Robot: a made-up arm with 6 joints.
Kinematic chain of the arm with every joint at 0, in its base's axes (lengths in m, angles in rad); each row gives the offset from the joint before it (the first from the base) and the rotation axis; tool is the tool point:
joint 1: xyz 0 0 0.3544 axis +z
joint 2: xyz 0.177 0 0 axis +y
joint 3: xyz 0 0 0.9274 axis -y
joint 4: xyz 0 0 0.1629 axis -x
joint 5: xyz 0.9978 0 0 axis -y
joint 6: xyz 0.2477 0 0 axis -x
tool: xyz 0 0 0
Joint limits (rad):
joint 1: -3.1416..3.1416
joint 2: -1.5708..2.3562
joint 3: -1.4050..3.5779
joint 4: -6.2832..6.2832
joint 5: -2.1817..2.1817
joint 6: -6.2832..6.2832
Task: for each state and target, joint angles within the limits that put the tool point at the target. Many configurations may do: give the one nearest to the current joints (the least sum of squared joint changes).
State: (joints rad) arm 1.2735 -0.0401 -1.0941 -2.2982 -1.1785 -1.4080
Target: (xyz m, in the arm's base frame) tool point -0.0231 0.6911 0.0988
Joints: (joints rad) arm 1.3656 0.3024 -1.3417 -2.2748 -1.0464 -1.4080
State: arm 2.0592 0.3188 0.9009 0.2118 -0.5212 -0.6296
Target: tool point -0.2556 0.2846 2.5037
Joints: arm 2.3308 -0.0150 1.2967 0.1731 -0.2563 -0.6296
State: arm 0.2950 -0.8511 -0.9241 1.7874 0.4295 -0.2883
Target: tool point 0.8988 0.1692 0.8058
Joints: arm 0.0969 -0.5101 -0.9204 1.7851 0.3431 -0.2883
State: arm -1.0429 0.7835 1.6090 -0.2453 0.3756 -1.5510
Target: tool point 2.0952 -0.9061 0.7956
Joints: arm -0.4005 1.1637 1.0341 -0.2379 0.3066 -1.5510
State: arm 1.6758 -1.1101 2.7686 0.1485 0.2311 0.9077
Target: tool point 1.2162 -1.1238 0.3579
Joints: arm 2.3991 -0.8852 2.5737 0.1302 0.1791 0.9077
